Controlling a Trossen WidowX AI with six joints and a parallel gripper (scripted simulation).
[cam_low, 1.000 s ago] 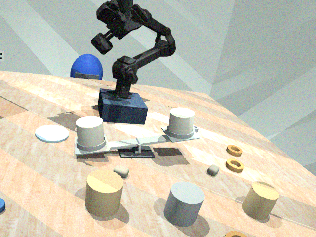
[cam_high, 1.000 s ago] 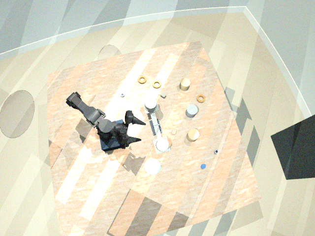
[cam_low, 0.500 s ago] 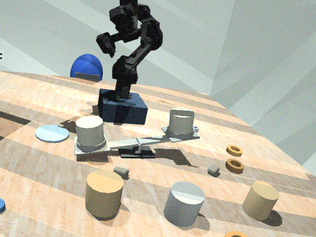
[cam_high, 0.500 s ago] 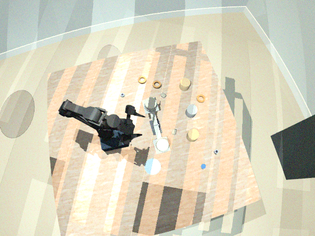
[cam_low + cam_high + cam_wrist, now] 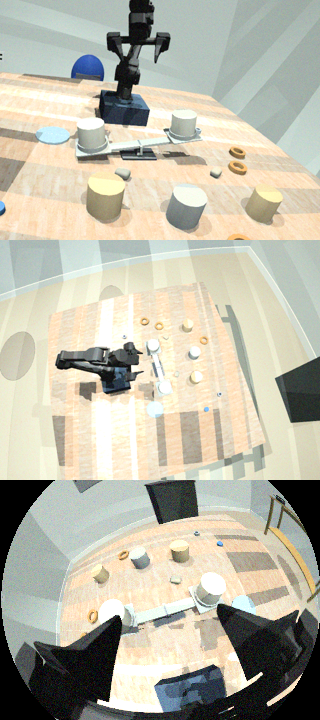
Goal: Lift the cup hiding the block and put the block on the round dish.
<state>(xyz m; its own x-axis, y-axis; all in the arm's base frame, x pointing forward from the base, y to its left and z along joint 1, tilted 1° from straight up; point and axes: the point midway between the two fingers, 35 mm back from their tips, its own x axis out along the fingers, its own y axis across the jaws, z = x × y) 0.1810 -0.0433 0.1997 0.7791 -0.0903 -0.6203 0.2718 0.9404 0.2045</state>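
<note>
Right now the small pale block is 8 cm ahead of my gripper tip, 12 cm to the right of it and 20 cm below it. The rest, counted from my gripper tip: grey cylinder 33 cm ahead, 3 cm to the left, 21 cm below; blue disc 27 cm ahead, 34 cm to the right, 24 cm below; light blue round dish 2 cm behind, 22 cm to the right, 24 cm below.
</note>
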